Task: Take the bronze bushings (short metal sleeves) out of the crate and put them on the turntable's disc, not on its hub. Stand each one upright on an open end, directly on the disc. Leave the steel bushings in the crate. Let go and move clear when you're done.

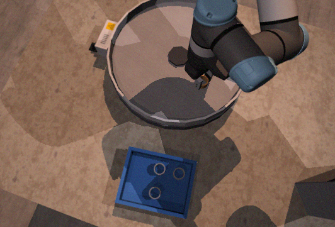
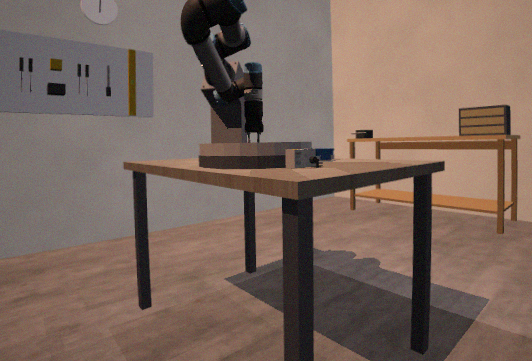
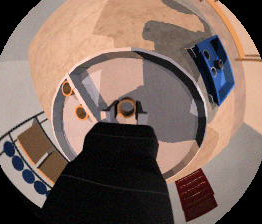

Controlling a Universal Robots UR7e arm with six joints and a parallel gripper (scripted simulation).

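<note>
The turntable disc is 80 mm to the right of my hand, 80 mm ahead of it and 30 mm below it. The rest, counted from my hand: blue crate: 290 mm to the left, 100 mm ahead, 50 mm below.
</note>
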